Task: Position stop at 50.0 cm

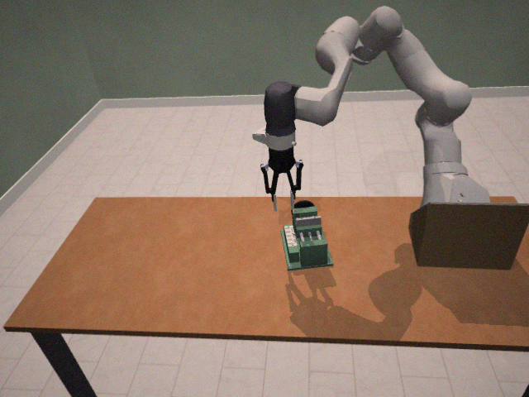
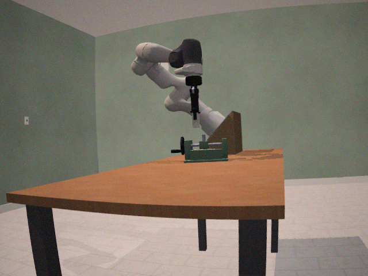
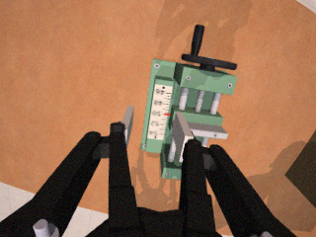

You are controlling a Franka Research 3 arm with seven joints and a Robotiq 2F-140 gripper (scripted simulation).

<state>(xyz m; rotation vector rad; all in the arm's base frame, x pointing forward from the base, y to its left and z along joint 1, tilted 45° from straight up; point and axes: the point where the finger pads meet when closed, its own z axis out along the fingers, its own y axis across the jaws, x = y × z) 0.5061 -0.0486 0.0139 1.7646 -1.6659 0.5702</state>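
Right now the black handwheel is 50 mm behind my hand, 100 mm to the right of it and 130 mm below it. From my hand the other things lie so: sliding stop block (70 mm behind, 20 mm to the left, 100 mm below).
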